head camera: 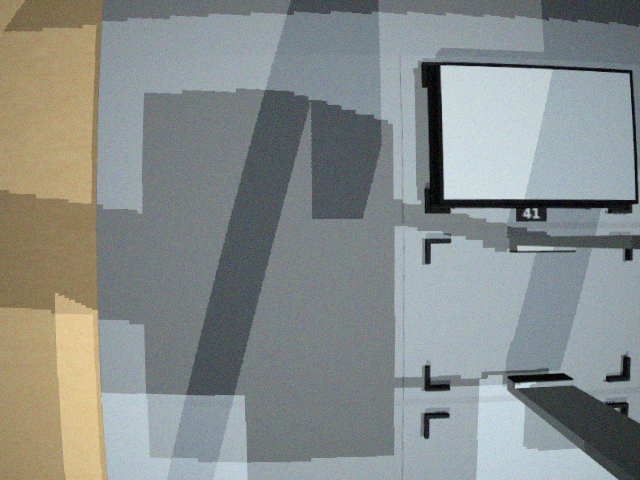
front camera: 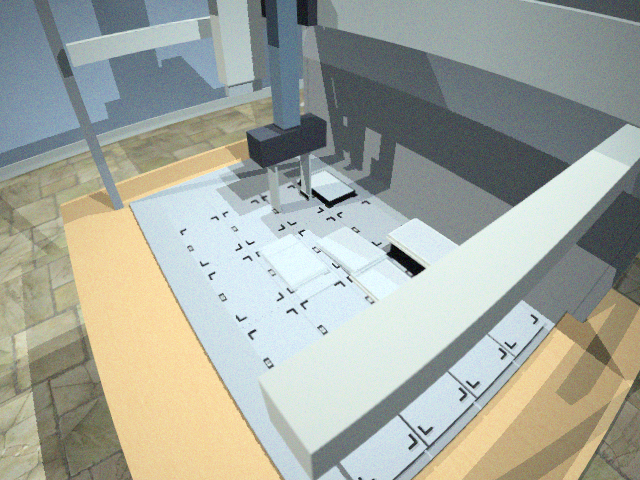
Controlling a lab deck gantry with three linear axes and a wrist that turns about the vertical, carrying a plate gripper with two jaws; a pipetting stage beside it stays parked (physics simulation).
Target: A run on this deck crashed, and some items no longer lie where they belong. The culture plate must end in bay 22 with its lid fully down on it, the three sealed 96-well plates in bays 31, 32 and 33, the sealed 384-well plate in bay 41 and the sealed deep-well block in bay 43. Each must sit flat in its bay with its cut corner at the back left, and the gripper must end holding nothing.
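My gripper is open, its two jaws wide apart above the deck just in front of bay 41, with bare deck between them. The sealed 384-well plate, white on a black body, lies at bay 41 and looks flat. A white 96-well plate lies in the third row; its right end overlaps another 96-well plate in view. A pale slab lies over a dark body farther back. The culture plate is nearer the front; its lid looks offset. Cut corners cannot be made out.
A thick pale beam crosses the front view and hides part of the deck. A blue-grey column carries the gripper. Black corner marks outline the bays. A wooden border runs along the deck's side.
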